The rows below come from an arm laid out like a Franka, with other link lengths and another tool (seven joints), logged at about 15 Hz.
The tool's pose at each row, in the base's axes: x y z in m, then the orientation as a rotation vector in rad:
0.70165 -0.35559 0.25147 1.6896 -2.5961 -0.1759
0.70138 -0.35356 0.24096 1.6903 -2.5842 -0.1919
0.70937 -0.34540 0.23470 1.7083 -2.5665 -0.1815
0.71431 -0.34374 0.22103 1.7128 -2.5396 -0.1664
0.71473 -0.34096 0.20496 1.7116 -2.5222 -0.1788
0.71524 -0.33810 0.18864 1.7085 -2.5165 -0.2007
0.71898 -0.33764 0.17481 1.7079 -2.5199 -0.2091
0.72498 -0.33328 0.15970 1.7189 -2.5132 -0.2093
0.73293 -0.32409 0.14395 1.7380 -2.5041 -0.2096
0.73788 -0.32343 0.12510 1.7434 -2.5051 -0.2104
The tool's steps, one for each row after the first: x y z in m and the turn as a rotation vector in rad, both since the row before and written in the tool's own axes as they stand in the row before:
-0.00144 -0.00016 0.01061 -0.0137 0.0017 -0.0043
-0.01051 -0.00485 0.00598 0.0022 0.0092 -0.0155
-0.00316 -0.00563 0.01313 -0.0040 0.0230 -0.0107
-0.00274 -0.00146 0.01602 -0.0152 0.0075 -0.0052
-0.00296 -0.00180 0.01621 -0.0149 -0.0039 -0.0008
-0.00185 -0.00549 0.01311 -0.0028 -0.0056 0.0011
-0.00624 -0.00637 0.01427 0.0003 0.0001 -0.0084
-0.01139 -0.00659 0.01491 0.0018 -0.0017 -0.0139
-0.00221 -0.00739 0.01791 0.0020 -0.0032 -0.0028

